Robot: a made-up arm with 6 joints.
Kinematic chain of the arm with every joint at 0, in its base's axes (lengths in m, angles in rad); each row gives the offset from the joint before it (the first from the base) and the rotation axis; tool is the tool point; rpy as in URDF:
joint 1: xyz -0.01 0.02 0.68 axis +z
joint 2: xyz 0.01 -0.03 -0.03 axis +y
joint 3: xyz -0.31 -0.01 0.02 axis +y
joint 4: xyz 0.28 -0.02 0.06 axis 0.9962 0 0.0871
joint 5: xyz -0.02 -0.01 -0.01 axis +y
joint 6: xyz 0.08 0.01 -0.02 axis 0.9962 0 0.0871
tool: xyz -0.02 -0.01 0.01 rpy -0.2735 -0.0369 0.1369
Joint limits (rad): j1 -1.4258..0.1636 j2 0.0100..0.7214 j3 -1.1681..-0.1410 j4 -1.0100..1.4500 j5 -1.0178..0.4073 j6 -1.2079..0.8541
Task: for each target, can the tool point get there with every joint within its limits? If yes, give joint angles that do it. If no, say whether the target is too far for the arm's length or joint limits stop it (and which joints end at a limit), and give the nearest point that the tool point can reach.
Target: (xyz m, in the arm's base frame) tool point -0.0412 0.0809 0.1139
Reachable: no: joint limits stop it (at a limit: joint 1, joint 2, joint 3, joint 5, joint 6) | nearest point -0.0587 -0.0376 0.7045 | short by 0.603 m
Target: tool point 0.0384 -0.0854 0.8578
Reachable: yes | joints -0.5907 0.6628 -0.4016 -0.1506 -0.7103 -0.4580
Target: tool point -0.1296 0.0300 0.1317
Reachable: no: joint limits stop it (at a limit: joint 1, joint 2, joint 3, joint 5, joint 6) | nearest point -0.0676 -0.0390 0.7046 | short by 0.580 m
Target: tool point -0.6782 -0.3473 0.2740
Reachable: no: too far | nearest point -0.1112 -0.0604 0.7323 | short by 0.783 m
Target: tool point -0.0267 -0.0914 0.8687
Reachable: yes | joints -0.9784 0.5930 -0.4554 0.8887 -0.6576 -0.5281
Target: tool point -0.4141 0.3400 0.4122
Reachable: no: joint limits stop it (at a limit: joint 1, joint 2, joint 3, joint 5, joint 6) | nearest point -0.1114 0.0045 0.7353 | short by 0.556 m
